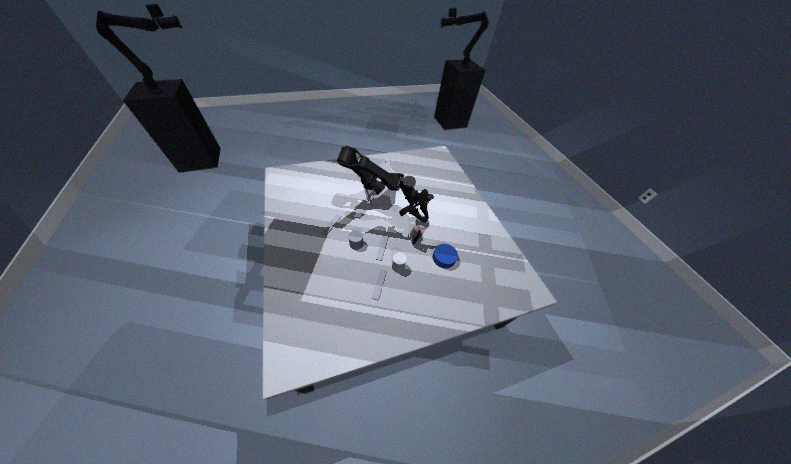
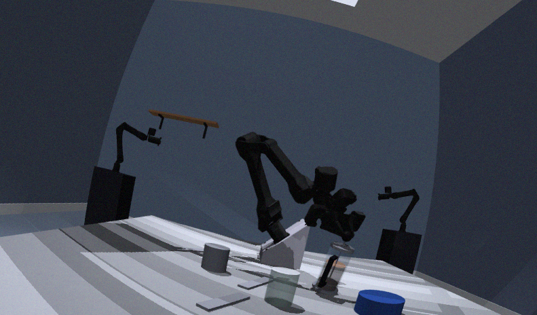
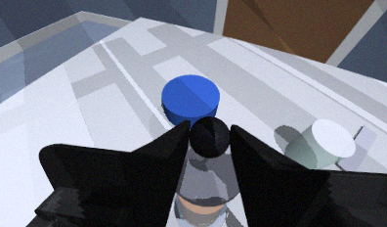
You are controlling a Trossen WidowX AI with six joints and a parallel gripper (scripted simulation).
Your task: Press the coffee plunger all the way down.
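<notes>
The coffee press lies 10 mm behind my gripper tip, 20 mm to the right of it and 90 mm below it. Also, from my gripper tip: blue puck: 140 mm ahead, 80 mm to the left, 150 mm below.
</notes>
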